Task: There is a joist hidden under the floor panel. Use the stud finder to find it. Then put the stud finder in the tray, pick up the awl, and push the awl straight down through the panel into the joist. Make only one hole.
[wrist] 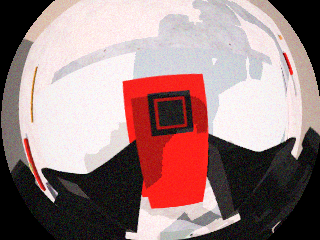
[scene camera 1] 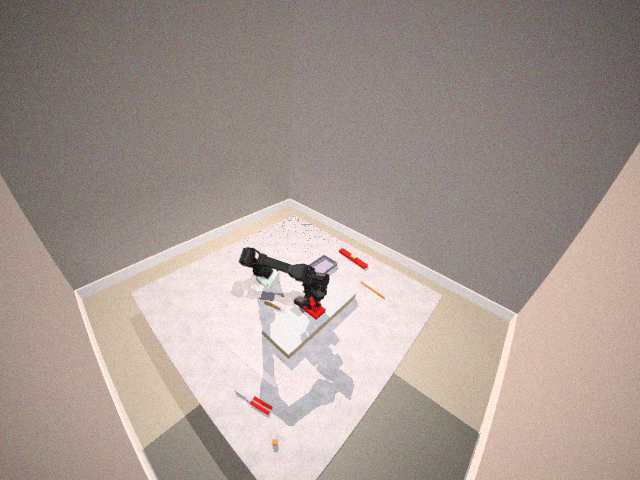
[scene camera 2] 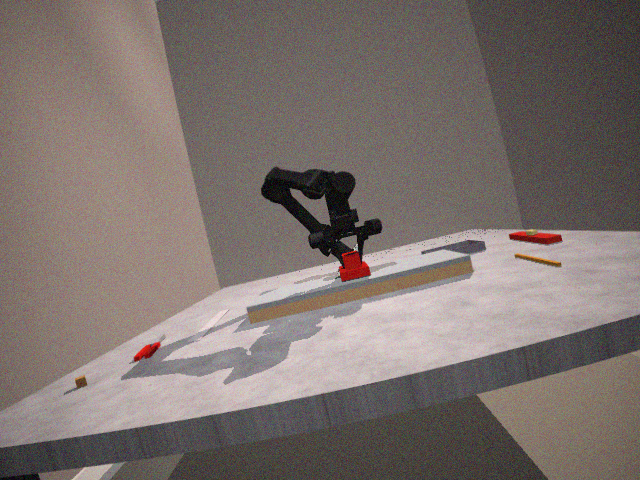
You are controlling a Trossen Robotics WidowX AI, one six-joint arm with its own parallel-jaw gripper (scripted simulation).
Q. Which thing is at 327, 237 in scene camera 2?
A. My gripper.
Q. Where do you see a red stud finder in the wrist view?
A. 173, 158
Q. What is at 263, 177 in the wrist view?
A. My gripper.
